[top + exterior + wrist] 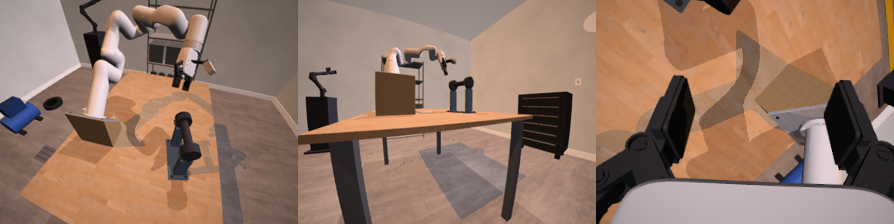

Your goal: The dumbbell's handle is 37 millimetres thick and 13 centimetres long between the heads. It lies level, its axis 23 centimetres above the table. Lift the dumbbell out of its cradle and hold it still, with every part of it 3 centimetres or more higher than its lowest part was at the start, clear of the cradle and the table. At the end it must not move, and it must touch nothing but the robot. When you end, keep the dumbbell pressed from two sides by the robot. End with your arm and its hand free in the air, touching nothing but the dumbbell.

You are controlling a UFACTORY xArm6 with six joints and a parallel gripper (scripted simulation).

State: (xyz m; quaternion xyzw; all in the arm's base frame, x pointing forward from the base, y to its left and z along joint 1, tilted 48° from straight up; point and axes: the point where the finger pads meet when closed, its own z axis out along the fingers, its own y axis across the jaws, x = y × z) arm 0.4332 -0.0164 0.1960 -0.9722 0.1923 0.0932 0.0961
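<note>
The dark dumbbell lies 7 cm ahead of my hand, 13 cm to the right of it and 13 cm below it. From my hand the other things lie so: blue-grey cradle (7 cm ahead, 13 cm to the right, 26 cm below).
</note>
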